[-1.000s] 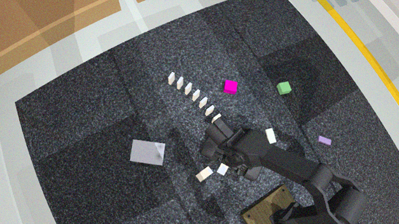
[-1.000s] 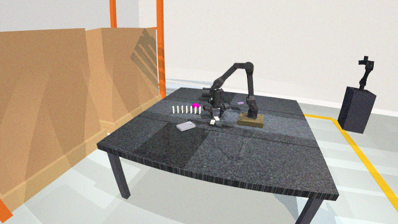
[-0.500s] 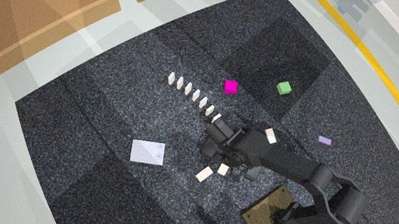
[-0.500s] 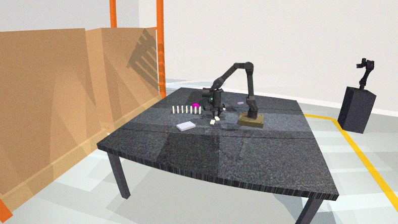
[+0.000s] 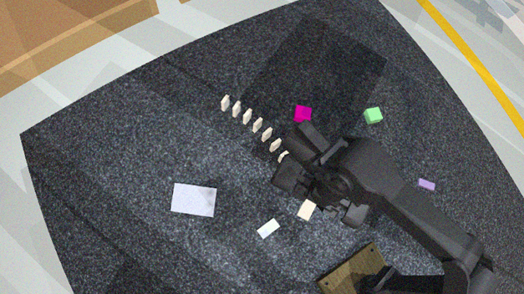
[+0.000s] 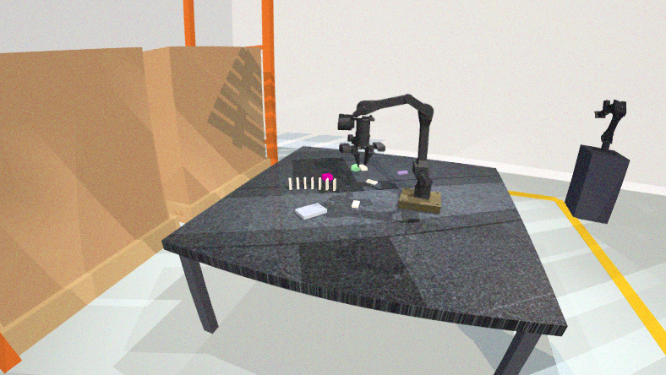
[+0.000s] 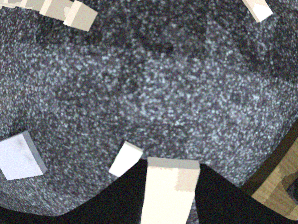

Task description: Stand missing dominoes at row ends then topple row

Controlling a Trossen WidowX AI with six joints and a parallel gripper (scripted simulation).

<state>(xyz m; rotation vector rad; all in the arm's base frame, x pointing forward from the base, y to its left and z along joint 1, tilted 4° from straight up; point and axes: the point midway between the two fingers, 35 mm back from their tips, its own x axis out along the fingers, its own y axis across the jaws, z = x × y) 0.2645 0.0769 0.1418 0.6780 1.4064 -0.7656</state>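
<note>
My gripper tip is 23 cm to the right of the flat pale pad, 13 cm above it and 12 cm short of it. From my gripper tip the other things lie so: purple block 37 cm to the right, 13 cm below, 10 cm behind; magenta cube 22 cm ahead, 12 cm to the right, 12 cm below; green cube 31 cm to the right, 14 cm ahead, 12 cm below.
</note>
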